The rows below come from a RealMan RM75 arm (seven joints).
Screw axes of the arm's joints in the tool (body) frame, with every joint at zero. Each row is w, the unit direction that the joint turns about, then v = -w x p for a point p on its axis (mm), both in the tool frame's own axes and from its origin. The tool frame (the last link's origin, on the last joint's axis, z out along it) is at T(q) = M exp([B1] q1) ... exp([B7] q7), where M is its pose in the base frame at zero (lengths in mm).
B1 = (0, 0, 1, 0, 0, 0)
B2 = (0, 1, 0, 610, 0, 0)
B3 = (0, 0, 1, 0, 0, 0)
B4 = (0, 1, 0, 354, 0, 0)
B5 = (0, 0, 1, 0, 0, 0)
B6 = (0, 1, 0, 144, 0, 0)
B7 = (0, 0, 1, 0, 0, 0)
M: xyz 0 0 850.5 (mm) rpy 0 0 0 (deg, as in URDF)
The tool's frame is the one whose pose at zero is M.
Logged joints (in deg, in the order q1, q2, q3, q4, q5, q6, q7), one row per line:
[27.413 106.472 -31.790 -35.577 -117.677 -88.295 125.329]
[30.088 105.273 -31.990 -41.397 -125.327 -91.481 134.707]
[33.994 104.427 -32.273 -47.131 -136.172 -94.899 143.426]
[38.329 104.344 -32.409 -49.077 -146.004 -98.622 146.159]
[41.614 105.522 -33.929 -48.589 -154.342 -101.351 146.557]
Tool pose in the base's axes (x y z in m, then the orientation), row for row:
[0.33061 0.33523 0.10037 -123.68 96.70 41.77]
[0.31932 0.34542 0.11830 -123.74 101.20 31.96]
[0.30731 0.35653 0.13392 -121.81 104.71 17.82]
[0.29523 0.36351 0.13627 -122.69 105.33 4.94]
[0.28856 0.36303 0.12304 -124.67 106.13 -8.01]
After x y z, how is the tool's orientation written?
As a rotation vector, in degrees.
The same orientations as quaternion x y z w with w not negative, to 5 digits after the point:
[-0.75240 0.58827 0.25411 0.15249]
[-0.75074 0.61399 0.19390 0.14766]
[-0.74403 0.63958 0.10885 0.15975]
[-0.74882 0.64287 0.03015 0.15836]
[-0.75307 0.64108 -0.04838 0.13985]

